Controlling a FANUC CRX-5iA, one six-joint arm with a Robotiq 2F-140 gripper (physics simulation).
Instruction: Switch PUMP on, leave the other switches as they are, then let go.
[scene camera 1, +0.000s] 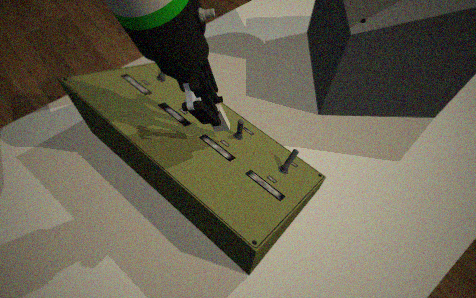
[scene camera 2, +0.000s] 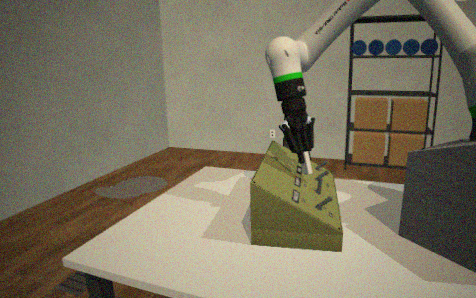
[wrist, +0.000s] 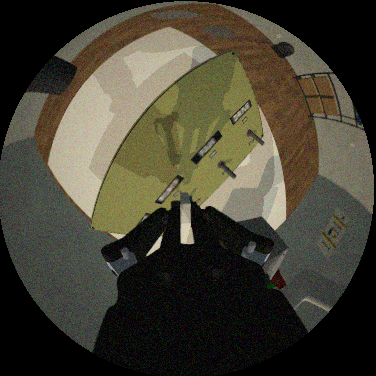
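The green sloped switch box stands on the table; its labels are blurred. The PUMP lever is third from the far end. It stands steeper than the neighbouring VALVE lever, tipped more towards its label. The FAN lever and DRIVE lever lean away from their labels. My gripper is shut and empty, low over the panel on the label side of the PUMP lever. Its fingers hide that lever in the wrist view; contact cannot be told.
A dark grey block stands beyond the lever side of the box, on the arm's side. The white table carries the box. A shelf rack with boxes stands at the back wall.
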